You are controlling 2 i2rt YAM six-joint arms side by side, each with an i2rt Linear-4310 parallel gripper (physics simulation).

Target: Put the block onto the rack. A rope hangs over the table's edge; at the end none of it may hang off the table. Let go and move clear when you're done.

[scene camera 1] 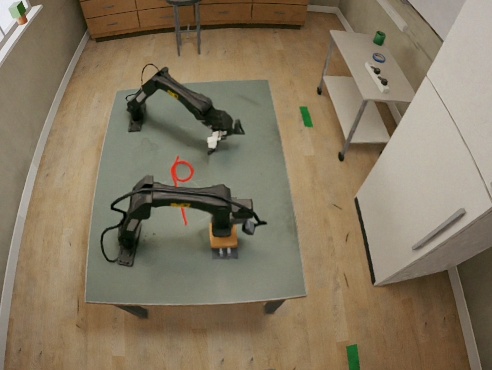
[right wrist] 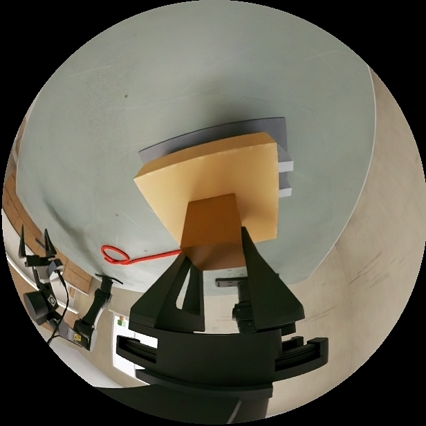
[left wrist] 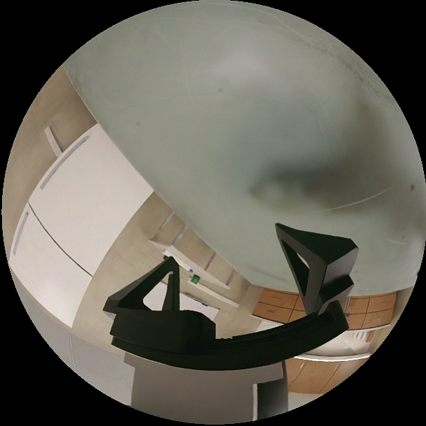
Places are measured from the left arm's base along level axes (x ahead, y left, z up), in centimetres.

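Pixels of known places: left gripper, fingertip midpoint: (scene camera 1: 235,135); right gripper, fingertip midpoint: (scene camera 1: 220,232); left arm's base, link origin: (scene camera 1: 137,117); right arm's base, link origin: (scene camera 1: 129,243).
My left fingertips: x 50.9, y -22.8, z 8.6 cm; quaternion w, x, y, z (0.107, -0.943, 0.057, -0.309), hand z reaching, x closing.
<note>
For each thing: its middle in the pictures, then the offset to it from my left fingertips. "*": a spot on its surface instead. Level surfaces: height alone.
- orange block, body centre: (scene camera 1: 223,232) dx -6.2, dy -44.8, dz -1.1 cm
- dark grey rack, body centre: (scene camera 1: 223,238) dx -6.1, dy -45.1, dz -6.5 cm
- red rope, surface spot: (scene camera 1: 184,216) * dx -22.0, dy -34.7, dz -7.9 cm
- grey-green table, surface height: dz -8.6 cm
The orange block (scene camera 1: 222,243) (right wrist: 250,175) is over the dark grey rack (scene camera 1: 216,255) (right wrist: 252,126); rail ends show past its edge. Whether it rests on the rails or is slightly above them I cannot tell. My right gripper (scene camera 1: 223,232) (right wrist: 219,235) is shut on the block's upright brown handle. The red rope (scene camera 1: 184,216) (right wrist: 155,256) lies on the table with a loop and a straight tail; the right arm covers part of it in the scene view. No rope shows over an edge. My left gripper (scene camera 1: 226,140) (left wrist: 222,247) (right wrist: 33,226) is open and empty above the table.
The grey-green table (scene camera 1: 150,280) bears both arms. Its right edge is beyond the rack. A white trolley (scene camera 1: 350,50) and a white fridge (scene camera 1: 425,190) stand right of the table. A stool (scene camera 1: 183,2) and wooden drawers (scene camera 1: 110,22) are at the top of the scene view.
</note>
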